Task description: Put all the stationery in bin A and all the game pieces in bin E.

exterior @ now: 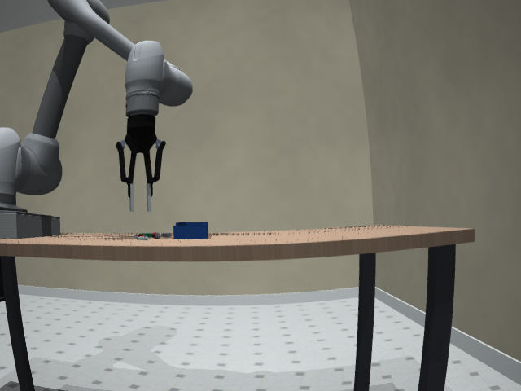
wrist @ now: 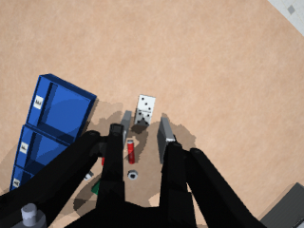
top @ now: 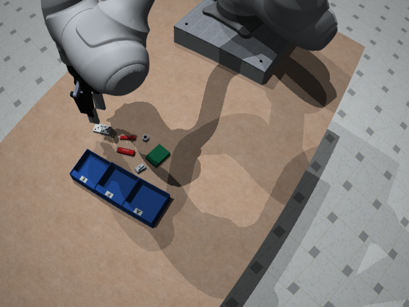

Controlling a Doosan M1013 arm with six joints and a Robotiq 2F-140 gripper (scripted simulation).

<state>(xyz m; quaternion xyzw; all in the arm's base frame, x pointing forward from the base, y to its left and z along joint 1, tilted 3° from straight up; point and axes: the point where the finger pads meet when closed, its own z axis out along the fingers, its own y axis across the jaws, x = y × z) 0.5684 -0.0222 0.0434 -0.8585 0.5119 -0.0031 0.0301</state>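
My gripper is now 10 cm above the white domino. Also, from my hand: grey nut: 6 cm behind, 11 cm to the left, 10 cm below; then red thing: 3 cm behind, 7 cm to the left, 10 cm below; then grey clip-like piece: 1 cm ahead, 17 cm to the left, 9 cm below.
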